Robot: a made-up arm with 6 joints.
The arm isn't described. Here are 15 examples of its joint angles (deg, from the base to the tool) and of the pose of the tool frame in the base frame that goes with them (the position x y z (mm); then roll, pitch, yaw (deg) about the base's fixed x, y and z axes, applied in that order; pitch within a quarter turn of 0, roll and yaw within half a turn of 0).
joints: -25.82 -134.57 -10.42 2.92 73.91 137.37
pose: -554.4 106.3 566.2 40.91 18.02 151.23
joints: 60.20 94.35 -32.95 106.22 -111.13 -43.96
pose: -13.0 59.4 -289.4 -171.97 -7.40 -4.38
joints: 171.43 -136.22 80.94 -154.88 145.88 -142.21
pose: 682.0 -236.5 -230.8 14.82 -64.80 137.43
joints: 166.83 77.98 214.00 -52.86 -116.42 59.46
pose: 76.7 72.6 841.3 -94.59 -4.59 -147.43
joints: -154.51 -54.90 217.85 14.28 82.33 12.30
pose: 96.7 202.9 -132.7 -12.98 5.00 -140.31
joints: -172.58 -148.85 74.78 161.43 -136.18 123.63
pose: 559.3 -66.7 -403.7 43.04 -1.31 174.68
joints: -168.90 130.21 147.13 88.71 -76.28 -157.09
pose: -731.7 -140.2 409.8 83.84 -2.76 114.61
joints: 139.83 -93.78 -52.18 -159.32 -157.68 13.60
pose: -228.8 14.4 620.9 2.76 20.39 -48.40
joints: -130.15 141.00 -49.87 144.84 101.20 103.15
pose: 356.6 237.6 88.8 17.93 -48.67 -71.34
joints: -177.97 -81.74 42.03 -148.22 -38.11 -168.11
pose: 557.1 -104.4 862.1 149.80 -21.25 -18.38
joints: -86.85 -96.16 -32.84 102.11 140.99 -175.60
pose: 22.2 154.4 846.9 37.50 48.90 23.71
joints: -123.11 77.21 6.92 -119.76 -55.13 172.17
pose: -138.4 -344.8 -246.5 -10.81 23.63 -72.08
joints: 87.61 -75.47 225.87 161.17 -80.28 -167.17
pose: -135.4 70.2 -119.1 -2.54 -19.94 67.83
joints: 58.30 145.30 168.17 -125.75 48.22 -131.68
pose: 324.6 688.0 167.1 -97.39 8.19 20.61
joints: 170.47 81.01 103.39 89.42 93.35 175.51
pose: -767.4 130.3 692.3 72.11 0.74 -96.21
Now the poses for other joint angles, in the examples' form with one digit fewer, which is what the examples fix.
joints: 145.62 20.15 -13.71 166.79 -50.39 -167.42
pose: -583 227 260 -1.2 -15.5 135.1
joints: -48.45 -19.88 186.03 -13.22 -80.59 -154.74
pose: -534 388 334 -5.6 -52.4 109.8
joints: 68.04 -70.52 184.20 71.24 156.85 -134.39
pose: -68 -293 -221 163.0 -58.6 113.7
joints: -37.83 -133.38 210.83 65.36 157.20 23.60
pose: 272 -288 54 -130.4 -24.0 119.5
